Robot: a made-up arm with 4 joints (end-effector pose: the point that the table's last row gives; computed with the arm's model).
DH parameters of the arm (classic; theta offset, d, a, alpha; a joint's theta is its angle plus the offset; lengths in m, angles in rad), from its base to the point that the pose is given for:
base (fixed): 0 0 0 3.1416
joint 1: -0.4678 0 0.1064 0
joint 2: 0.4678 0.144 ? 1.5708
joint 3: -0.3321 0 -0.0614 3.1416
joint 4: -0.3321 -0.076 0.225 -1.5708
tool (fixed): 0 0.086 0 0
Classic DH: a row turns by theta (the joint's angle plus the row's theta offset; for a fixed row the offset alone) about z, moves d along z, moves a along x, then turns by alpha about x.
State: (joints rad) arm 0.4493 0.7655 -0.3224 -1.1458
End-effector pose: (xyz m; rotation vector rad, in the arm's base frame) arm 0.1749 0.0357 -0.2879 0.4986 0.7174 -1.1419
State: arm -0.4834 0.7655 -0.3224 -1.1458
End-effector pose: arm 0.0756 0.1618 -0.2879 0.1161 0.8178 -0.2659
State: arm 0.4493 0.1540 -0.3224 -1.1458
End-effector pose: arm 0.1432 0.0689 -0.2879 0.2482 0.7977 -0.5684
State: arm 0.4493 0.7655 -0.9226 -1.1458
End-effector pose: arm 0.1931 -0.0131 -0.1683 0.1356 0.1950 -1.2095
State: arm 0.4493 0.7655 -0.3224 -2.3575
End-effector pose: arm 0.0913 0.2605 -0.4211 1.2108 1.7420 -0.7477
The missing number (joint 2, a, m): -0.175
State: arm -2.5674 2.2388 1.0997 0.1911
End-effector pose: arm -0.1426 0.0790 -0.2259 -0.1492 0.9002 0.3056
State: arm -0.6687 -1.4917 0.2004 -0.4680
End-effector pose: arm -0.0151 0.0493 -0.2240 -0.7170 0.3830 2.0648
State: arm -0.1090 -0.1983 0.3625 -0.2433
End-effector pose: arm 0.0639 0.1297 -0.1996 -0.0931 0.6010 0.2978
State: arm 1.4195 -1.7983 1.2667 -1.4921
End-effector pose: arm -0.3269 -0.1595 -0.2584 -0.5203 2.7145 0.1009
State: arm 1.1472 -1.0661 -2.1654 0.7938
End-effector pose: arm -0.2726 0.0383 -0.2246 -0.1200 -2.9569 -0.0110
